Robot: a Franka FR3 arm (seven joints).
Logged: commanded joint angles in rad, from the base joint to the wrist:
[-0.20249, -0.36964, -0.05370, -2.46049, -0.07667, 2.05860, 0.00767]
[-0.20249, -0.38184, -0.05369, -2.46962, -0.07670, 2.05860, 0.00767]
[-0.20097, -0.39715, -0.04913, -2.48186, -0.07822, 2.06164, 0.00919]
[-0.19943, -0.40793, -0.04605, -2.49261, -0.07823, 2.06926, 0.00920]
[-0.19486, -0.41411, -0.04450, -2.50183, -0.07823, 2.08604, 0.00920]
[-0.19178, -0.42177, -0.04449, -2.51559, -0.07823, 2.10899, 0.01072]
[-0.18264, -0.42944, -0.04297, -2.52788, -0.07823, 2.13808, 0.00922]
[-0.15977, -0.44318, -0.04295, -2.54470, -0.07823, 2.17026, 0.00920]
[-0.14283, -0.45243, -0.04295, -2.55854, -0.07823, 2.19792, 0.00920]
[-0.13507, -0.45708, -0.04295, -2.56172, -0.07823, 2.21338, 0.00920]
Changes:
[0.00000, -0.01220, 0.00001, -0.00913, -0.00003, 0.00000, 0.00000]
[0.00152, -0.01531, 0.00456, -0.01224, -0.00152, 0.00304, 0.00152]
[0.00154, -0.01078, 0.00308, -0.01075, -0.00001, 0.00762, 0.00001]
[0.00457, -0.00618, 0.00155, -0.00922, 0.00000, 0.01678, 0.00000]
[0.00308, -0.00766, 0.00001, -0.01376, 0.00000, 0.02295, 0.00152]
[0.00914, -0.00767, 0.00152, -0.01229, 0.00000, 0.02909, -0.00150]
[0.02287, -0.01374, 0.00002, -0.01682, 0.00000, 0.03218, -0.00002]
[0.01694, -0.00925, 0.00000, -0.01384, 0.00000, 0.02766, 0.00000]
[0.00776, -0.00465, 0.00000, -0.00318, 0.00000, 0.01546, 0.00000]

